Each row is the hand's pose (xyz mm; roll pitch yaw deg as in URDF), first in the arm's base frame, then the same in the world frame.
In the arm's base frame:
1: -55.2 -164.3 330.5 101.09 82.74 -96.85
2: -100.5 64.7 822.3 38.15 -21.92 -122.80
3: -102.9 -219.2 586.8 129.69 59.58 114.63
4: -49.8 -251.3 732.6 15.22 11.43 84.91
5: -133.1 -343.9 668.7 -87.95 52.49 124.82
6: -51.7 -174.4 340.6 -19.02 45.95 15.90
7: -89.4 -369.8 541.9 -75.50 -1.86 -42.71
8: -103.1 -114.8 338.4 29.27 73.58 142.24
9: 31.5 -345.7 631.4 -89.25 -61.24 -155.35
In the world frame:
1: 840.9 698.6 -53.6 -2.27 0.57 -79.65
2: 613.5 1180.4 58.3 -57.67 -11.28 25.91
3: 894.0 958.8 -32.8 179.57 -21.93 -109.49
4: 897.5 1103.9 -96.5 103.29 -15.00 -165.17
5: 1016.6 1047.6 -49.0 -45.99 -30.93 -110.74
6: 848.6 709.0 -60.6 116.25 33.23 -116.01
7: 1033.1 920.6 -96.5 -163.91 67.46 5.47
8: 810.5 706.0 8.2 47.66 -16.74 -91.83
9: 963.9 1004.2 -203.4 138.91 -18.92 72.28

